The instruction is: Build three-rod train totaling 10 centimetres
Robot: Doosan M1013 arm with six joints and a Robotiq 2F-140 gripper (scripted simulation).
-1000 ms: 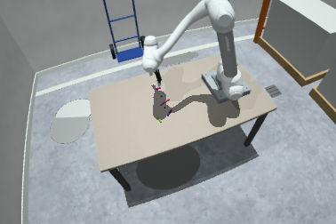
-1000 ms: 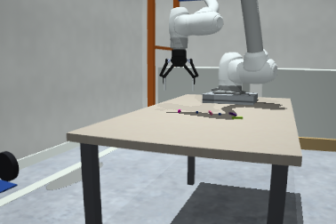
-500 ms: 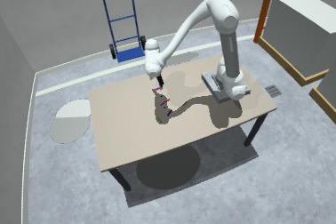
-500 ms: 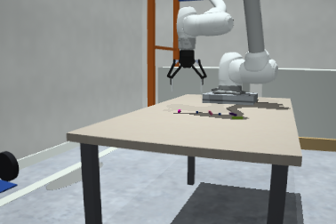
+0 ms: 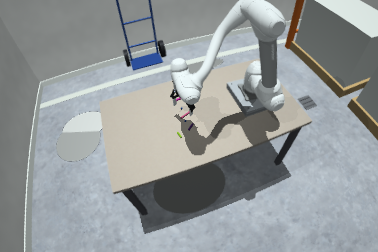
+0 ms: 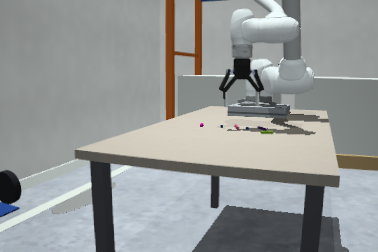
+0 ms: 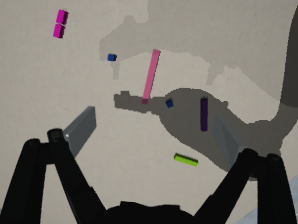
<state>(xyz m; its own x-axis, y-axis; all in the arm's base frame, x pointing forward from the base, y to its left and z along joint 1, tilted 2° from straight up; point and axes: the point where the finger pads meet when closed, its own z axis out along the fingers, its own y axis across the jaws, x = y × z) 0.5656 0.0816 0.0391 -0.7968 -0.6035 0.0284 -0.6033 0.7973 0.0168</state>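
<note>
Right now my hand is 11 cm above the purple rod, 9 cm to the right of it and 3 cm past it. From my hand the other things lie so: lime rod (13 cm to the left, 11 cm below, 6 cm ahead); pink rod (11 cm below, 3 cm to the right, 2 cm behind).
</note>
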